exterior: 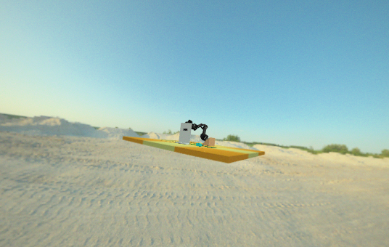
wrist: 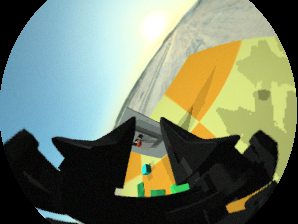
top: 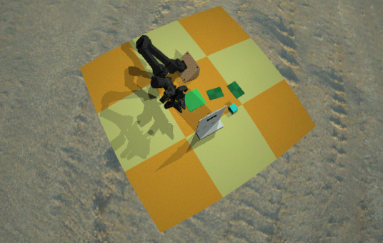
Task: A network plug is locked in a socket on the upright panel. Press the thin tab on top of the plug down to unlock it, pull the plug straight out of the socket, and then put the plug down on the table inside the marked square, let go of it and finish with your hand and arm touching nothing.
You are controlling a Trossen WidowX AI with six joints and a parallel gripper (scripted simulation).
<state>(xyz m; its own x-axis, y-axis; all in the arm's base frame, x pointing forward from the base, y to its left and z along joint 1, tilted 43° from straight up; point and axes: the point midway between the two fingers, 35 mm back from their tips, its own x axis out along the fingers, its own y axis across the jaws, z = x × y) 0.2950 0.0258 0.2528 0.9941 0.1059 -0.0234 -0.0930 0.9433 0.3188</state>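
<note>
My gripper tip is 90 mm short of the grey upright panel, 130 mm to the right of it and 100 mm above it. From my gripper tip the other things lie so: cyan block 50 mm ahead, 330 mm to the left, 190 mm below.
</note>
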